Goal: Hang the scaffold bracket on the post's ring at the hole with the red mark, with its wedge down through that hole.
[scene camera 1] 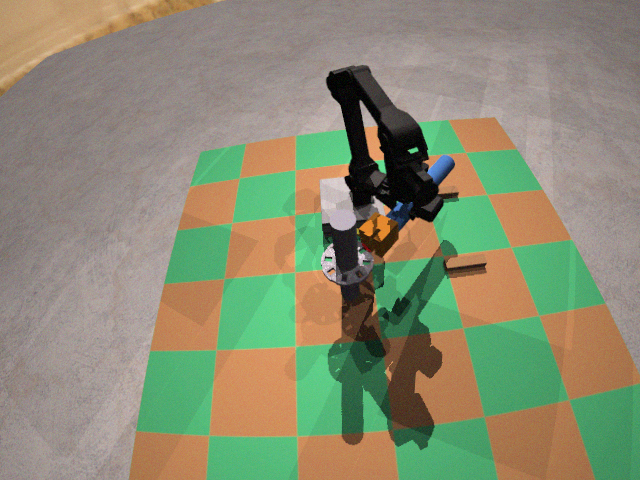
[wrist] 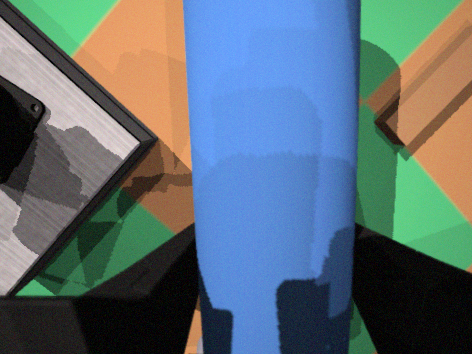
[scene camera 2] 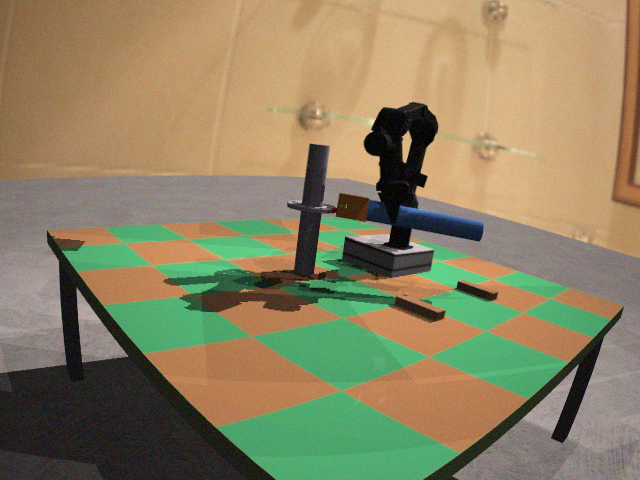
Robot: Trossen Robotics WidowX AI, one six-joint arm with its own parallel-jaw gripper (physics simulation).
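Observation:
The scaffold bracket is a blue tube with an orange block head. My gripper is shut on the blue tube, fairly near the head, and holds it well above the table, about level. The grey post stands upright and carries a pale ring with holes. The red mark is at the ring's edge facing the head. The head is beside the ring at about its height. The wedge cannot be made out clearly, and the marked hole is largely hidden.
The arm's grey base stands close behind the post. Two low brown bars lie on the checkered table: one nearer scene camera 2, the other farther off.

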